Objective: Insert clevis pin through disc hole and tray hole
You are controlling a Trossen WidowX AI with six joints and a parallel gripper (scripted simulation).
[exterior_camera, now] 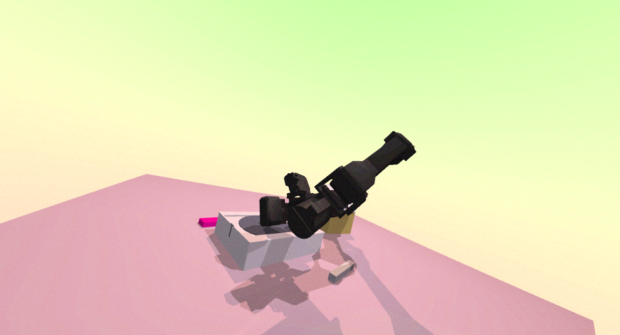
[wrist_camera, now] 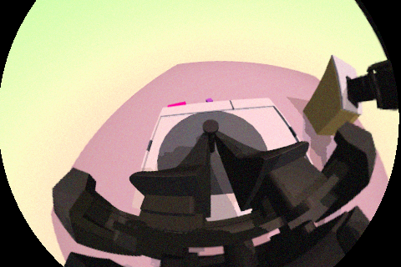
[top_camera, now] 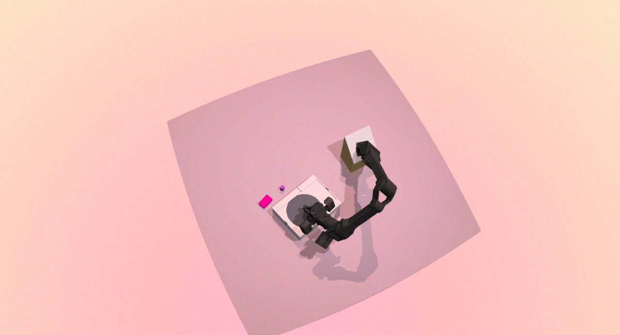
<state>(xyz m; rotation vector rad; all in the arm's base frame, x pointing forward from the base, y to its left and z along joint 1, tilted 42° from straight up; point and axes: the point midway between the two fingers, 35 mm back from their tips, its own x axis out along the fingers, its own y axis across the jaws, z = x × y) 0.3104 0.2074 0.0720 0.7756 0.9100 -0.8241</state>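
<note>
My gripper tip is now 4 cm above the steel tray, 2 cm past it and 1 cm to the left of it. Round my gripper tip: purple cube 15 cm to the right, 8 cm below, 6 cm ahead; clevis pin 1 cm below; grey disc 3 cm below.
</note>
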